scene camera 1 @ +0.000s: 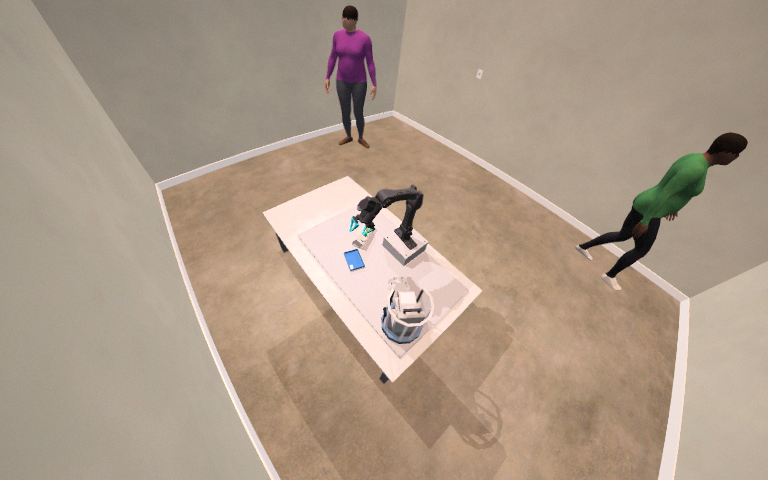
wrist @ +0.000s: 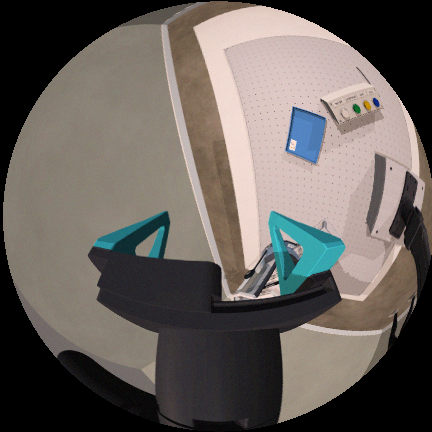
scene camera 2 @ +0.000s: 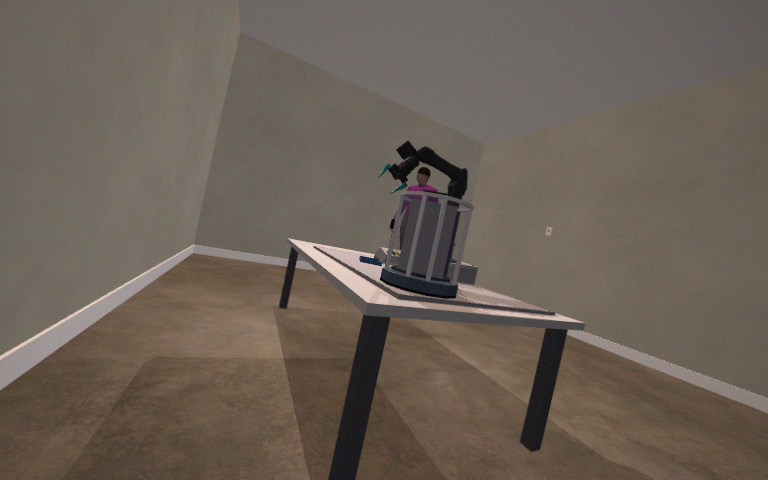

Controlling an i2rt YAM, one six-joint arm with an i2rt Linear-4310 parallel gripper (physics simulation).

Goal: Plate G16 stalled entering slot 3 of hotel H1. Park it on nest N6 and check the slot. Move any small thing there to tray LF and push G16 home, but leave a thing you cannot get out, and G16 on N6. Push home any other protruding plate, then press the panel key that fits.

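Frame: origin at the arm's base, x back, y left, z down, level; metres.
Where they show: gripper, fingertip midpoint: (scene camera 1: 356,233) (wrist: 218,216) (scene camera 2: 384,185); arm's base, link origin: (scene camera 1: 405,238).
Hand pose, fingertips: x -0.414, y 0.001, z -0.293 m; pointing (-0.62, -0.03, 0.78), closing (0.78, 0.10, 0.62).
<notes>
Things, the pixels of their top centre, and the offset from my fingertips.
- blue tray, top centre: (wrist: 305,133) (scene camera 2: 370,258) (scene camera 1: 354,258) dx +0.031, dy -0.076, dz +0.368 m
- panel, top centre: (wrist: 357,97) (scene camera 2: 393,249) (scene camera 1: 364,229) dx +0.202, dy -0.226, dz +0.302 m
- small pale fixture, top centre: (wrist: 316,252) (scene camera 1: 399,286) dx +0.149, dy +0.287, dz +0.310 m
My gripper (scene camera 1: 360,227) (scene camera 2: 386,184) (wrist: 218,216) is open and empty, raised in the air near the button panel. The hotel, a grey body (scene camera 1: 407,300) (scene camera 2: 427,237) inside a round white-barred cage, stands at the table's near end, well away from the gripper. In the wrist view the right finger partly covers it. Its slots and G16 cannot be told apart. The blue tray (scene camera 1: 353,260) (scene camera 2: 370,260) (wrist: 306,135) lies flat and looks empty; its label is small. The panel (scene camera 1: 362,240) (wrist: 350,111) has white, green, yellow and blue keys. Nest N6 cannot be identified for certain.
The arm's grey base (scene camera 1: 403,249) (wrist: 380,195) stands at the table's long edge, beside the panel and tray. A small pale fixture (scene camera 1: 398,281) sits by the cage. A person in purple (scene camera 1: 351,56) (scene camera 2: 421,189) and one in green (scene camera 1: 671,183) are off the table.
</notes>
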